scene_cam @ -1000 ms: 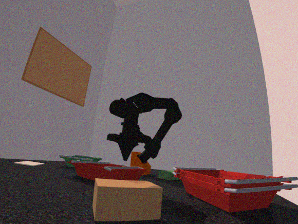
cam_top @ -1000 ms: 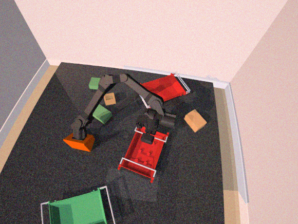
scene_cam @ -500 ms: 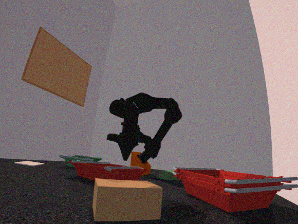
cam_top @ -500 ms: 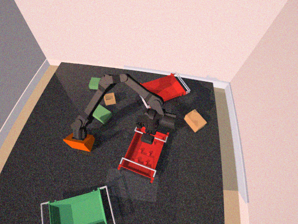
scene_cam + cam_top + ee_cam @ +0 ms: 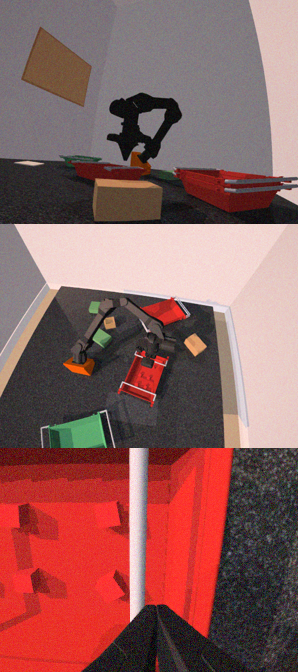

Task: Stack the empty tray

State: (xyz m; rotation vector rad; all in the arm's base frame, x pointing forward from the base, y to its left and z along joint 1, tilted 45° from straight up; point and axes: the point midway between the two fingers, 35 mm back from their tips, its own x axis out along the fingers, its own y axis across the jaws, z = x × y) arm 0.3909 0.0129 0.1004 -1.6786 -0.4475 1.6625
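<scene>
Right now my gripper tip is 310 mm past the green tray, 460 mm to the left of it and 50 mm above it. From my gripper tip the other things lie so: tan box 280 mm ahead, 150 mm to the left, 60 mm below.
</scene>
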